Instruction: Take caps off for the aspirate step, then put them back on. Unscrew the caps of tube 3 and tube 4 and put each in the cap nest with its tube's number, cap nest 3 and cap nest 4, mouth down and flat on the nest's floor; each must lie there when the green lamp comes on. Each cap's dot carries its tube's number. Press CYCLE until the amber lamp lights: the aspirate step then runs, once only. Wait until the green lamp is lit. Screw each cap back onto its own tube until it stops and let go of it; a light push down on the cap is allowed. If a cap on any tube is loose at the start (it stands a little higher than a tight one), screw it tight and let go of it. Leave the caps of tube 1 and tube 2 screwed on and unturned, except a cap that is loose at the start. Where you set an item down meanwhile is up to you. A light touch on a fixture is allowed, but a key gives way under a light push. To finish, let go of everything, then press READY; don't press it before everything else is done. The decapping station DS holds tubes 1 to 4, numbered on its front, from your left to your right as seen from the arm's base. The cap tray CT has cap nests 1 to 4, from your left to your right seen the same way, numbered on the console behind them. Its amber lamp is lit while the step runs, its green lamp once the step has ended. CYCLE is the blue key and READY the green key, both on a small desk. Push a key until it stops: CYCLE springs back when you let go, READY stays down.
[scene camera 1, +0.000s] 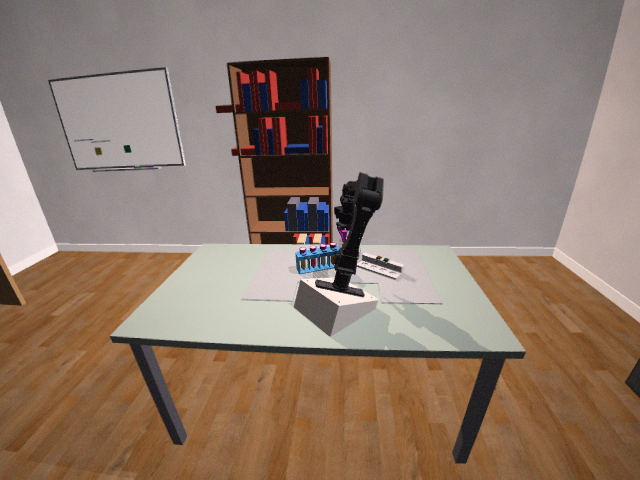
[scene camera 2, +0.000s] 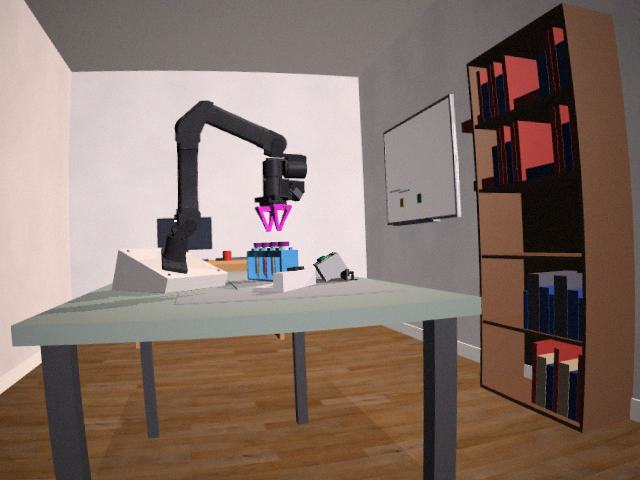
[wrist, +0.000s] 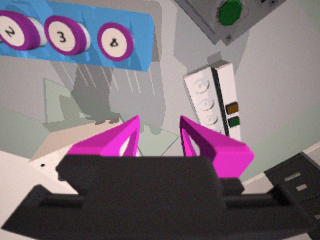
Labels:
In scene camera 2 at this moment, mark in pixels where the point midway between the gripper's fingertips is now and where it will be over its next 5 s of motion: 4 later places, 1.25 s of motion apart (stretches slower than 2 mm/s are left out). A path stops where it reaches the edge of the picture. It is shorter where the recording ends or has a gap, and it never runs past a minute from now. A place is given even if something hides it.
My gripper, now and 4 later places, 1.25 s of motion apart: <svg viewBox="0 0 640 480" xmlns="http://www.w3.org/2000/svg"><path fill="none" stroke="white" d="M273 231L273 233L274 242L275 245L274 243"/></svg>

